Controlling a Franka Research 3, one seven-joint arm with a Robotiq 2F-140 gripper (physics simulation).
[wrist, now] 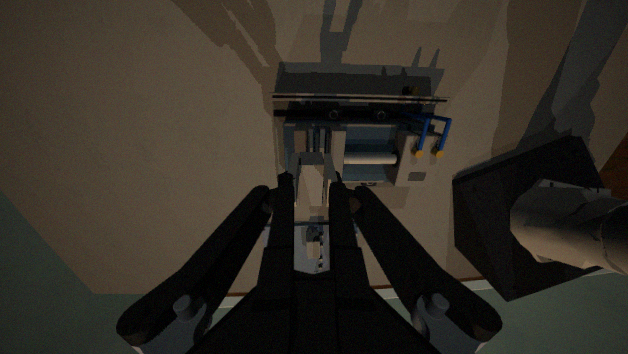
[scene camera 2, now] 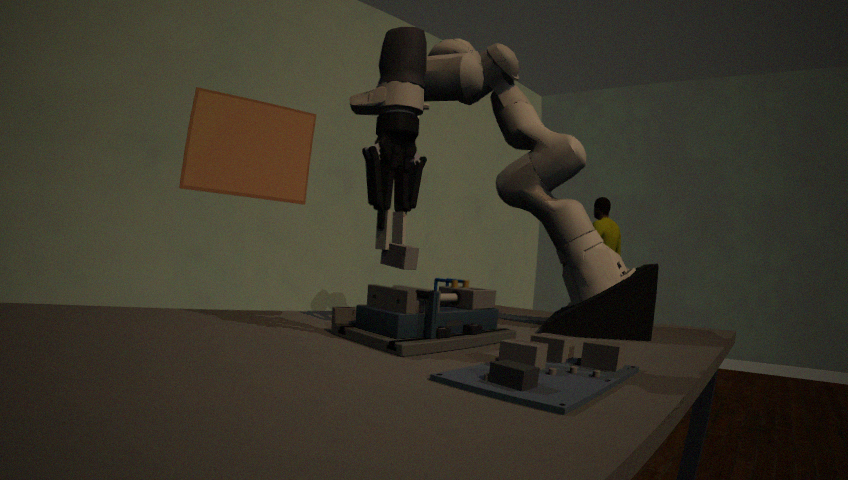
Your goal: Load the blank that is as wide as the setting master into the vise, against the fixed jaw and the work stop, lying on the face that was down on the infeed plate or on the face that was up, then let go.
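My gripper points down and is shut on a light grey blank, held level in the air above the vise. In the wrist view the blank overlaps the left part of the vise. The vise has a left jaw block, a second jaw on a pale screw, and dark slats between them. A blue post stands at its side. The infeed plate bears several blocks; which is the setting master I cannot tell.
A dark block and lighter blocks stand on the infeed plate with small pegs. Blue bent pipes with orange ends rise over the vise's right block. The robot's dark base stands to the right.
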